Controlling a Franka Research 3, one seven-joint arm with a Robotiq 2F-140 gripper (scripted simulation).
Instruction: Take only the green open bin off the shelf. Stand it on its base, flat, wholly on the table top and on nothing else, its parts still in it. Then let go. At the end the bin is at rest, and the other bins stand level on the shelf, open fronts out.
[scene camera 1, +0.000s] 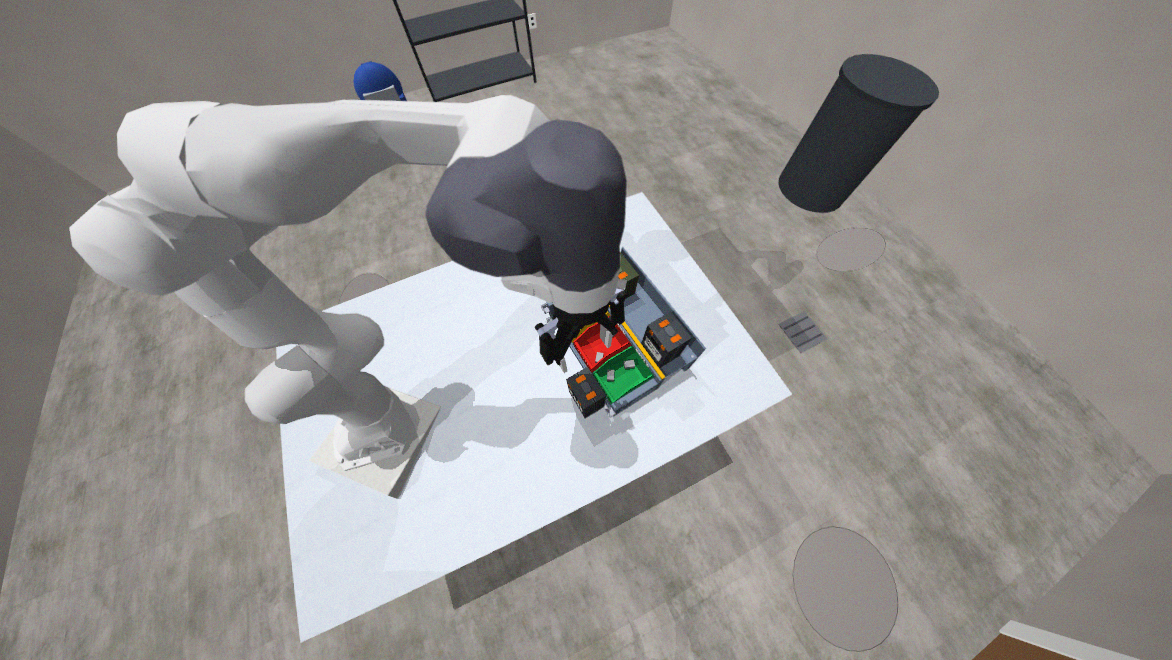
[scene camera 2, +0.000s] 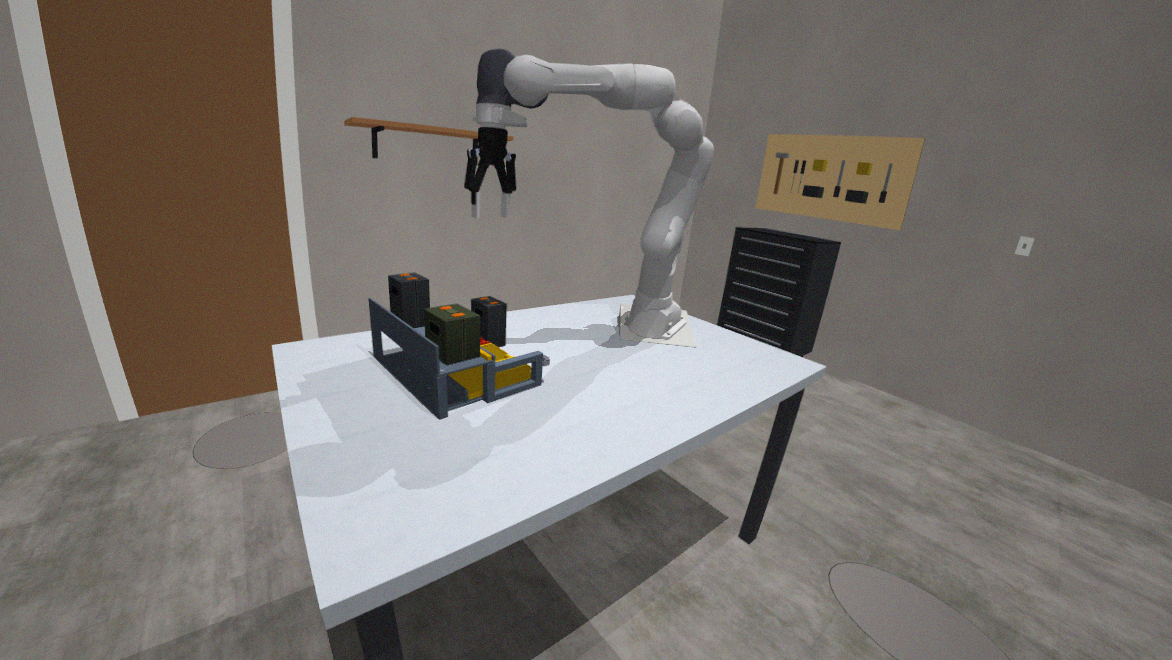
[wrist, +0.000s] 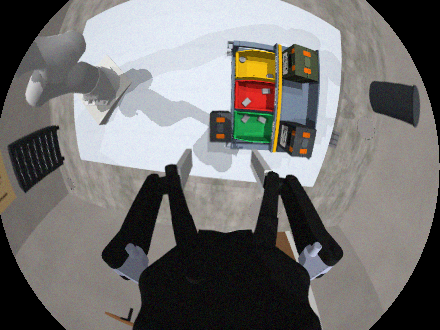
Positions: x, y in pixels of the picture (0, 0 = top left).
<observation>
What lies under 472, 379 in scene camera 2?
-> A yellow bin.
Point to a green open bin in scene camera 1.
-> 625, 381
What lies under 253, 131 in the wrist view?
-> A green open bin.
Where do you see my gripper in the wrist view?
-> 221, 157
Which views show my gripper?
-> Scene camera 1, scene camera 2 and the wrist view: all of them.
</observation>
